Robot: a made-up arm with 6 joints.
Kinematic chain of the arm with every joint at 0, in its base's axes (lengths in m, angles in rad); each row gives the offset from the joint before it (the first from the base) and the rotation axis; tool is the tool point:
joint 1: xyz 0 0 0.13 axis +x
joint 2: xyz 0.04 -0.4 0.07 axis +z
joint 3: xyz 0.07 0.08 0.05 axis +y
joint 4: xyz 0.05 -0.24 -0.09 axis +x
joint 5: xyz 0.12 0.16 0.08 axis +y
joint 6: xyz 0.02 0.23 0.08 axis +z
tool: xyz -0.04 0 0.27
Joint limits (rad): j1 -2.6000..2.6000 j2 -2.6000..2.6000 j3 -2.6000..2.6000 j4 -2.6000..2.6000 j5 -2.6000..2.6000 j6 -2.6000..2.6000
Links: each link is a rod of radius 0.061 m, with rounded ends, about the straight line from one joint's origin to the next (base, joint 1, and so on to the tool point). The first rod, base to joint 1, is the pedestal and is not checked.
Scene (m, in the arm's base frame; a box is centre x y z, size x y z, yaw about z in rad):
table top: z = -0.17
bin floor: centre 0.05 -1 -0.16 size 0.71 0.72 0.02 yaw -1.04
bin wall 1: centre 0.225 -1.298 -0 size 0.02 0.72 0.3 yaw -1.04
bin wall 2: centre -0.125 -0.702 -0 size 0.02 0.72 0.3 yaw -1.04
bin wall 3: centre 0.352 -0.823 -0 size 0.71 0.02 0.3 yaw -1.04
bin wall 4: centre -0.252 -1.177 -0 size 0.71 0.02 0.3 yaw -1.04
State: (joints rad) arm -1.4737 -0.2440 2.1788 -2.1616 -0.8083 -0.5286
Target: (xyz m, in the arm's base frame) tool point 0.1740 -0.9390 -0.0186
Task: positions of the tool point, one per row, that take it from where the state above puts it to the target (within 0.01 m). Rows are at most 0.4 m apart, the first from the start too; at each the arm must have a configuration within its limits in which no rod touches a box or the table.
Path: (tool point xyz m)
1: -0.5180 0.3413 0.6376
2: -0.5769 0.1344 0.7519
3: -0.5495 -0.2247 0.7334
4: -0.4461 -0.5474 0.6066
5: -0.2766 -0.7848 0.4041
6: -0.0609 -0.9127 0.1777
7: 0.1740 -0.9390 -0.0186

